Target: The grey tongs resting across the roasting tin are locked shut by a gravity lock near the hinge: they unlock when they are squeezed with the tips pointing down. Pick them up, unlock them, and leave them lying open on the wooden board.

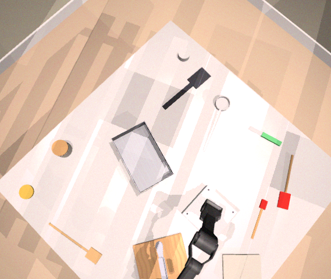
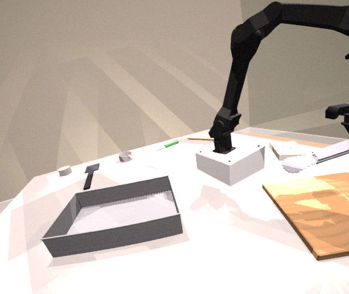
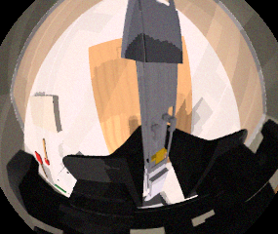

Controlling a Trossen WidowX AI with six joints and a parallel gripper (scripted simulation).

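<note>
My gripper tip is now 120 mm above the wooden board. The rest, counted from my gripper tip: pale block 270 mm behind, 250 mm to the right, 110 mm below; green-handled tool 870 mm to the right, 120 mm below, 10 mm behind; grey roasting tin 430 mm ahead, 400 mm to the right, 100 mm below.
</note>
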